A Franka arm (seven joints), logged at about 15 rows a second.
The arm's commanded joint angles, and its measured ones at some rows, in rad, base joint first. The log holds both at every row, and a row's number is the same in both.
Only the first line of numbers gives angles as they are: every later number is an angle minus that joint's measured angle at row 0.
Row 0, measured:
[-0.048 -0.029 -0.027 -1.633 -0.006 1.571 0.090]
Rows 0 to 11, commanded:
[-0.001 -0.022 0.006 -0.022 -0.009 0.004 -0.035]
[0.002 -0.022 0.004 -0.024 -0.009 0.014 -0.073]
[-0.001 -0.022 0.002 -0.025 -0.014 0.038 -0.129]
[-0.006 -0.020 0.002 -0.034 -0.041 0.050 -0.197]
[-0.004 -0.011 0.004 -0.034 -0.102 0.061 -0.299]
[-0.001 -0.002 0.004 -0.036 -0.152 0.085 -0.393]
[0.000 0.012 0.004 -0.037 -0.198 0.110 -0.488]
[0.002 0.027 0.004 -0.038 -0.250 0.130 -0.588]
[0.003 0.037 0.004 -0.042 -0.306 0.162 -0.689]
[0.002 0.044 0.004 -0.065 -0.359 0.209 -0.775]
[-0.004 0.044 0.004 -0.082 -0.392 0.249 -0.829]
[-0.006 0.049 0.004 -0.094 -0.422 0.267 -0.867]
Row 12, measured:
[0.000 0.051 0.001 -0.054 -0.361 0.208 -0.763]
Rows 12 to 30, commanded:
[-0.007 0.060 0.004 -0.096 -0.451 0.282 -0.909]
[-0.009 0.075 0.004 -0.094 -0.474 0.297 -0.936]
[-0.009 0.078 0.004 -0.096 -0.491 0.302 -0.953]
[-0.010 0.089 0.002 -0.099 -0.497 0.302 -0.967]
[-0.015 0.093 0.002 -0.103 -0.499 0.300 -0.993]
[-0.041 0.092 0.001 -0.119 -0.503 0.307 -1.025]
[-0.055 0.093 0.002 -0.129 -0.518 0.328 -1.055]
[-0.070 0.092 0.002 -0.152 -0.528 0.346 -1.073]
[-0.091 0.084 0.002 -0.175 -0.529 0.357 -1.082]
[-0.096 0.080 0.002 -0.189 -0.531 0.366 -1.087]
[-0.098 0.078 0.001 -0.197 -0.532 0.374 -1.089]
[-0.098 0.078 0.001 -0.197 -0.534 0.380 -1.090]
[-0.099 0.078 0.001 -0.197 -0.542 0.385 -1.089]
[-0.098 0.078 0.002 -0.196 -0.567 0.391 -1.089]
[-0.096 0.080 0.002 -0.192 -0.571 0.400 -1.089]
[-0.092 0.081 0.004 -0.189 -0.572 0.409 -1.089]
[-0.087 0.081 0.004 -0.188 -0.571 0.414 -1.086]
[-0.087 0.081 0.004 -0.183 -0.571 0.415 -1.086]
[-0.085 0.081 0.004 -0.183 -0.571 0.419 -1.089]
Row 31, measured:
[-0.089 0.100 0.002 -0.167 -0.553 0.401 -1.079]
